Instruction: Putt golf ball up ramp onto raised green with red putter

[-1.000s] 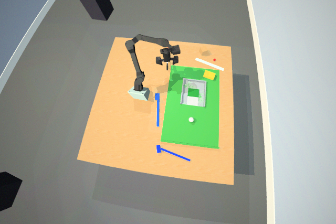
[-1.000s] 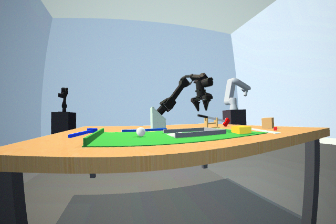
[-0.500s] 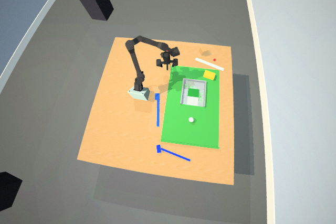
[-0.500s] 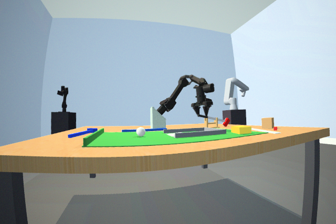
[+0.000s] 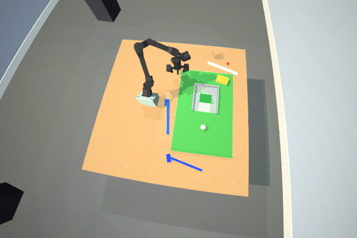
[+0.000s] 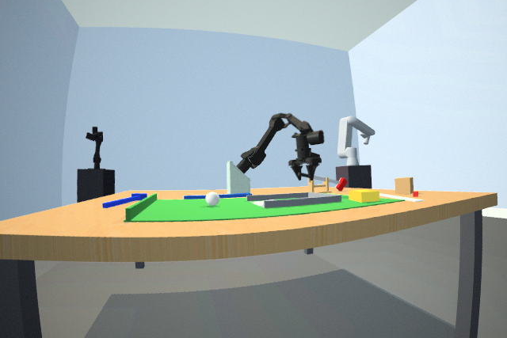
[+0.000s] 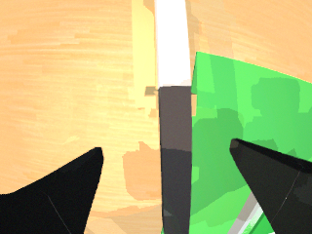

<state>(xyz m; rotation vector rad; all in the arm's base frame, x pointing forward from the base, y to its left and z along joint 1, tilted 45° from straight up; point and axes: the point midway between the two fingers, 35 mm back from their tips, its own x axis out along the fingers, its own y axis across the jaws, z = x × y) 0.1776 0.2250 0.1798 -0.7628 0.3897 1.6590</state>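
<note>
The small wooden rack is 2 cm behind my gripper tip, 7 cm to the left of it and 3 cm below it. The rest, counted from my gripper tip: yellow block: 40 cm ahead, 5 cm to the left, 5 cm below; then green mat: 30 cm ahead, 26 cm to the right, 6 cm below; then red putter: 3 cm behind, 11 cm to the left.
</note>
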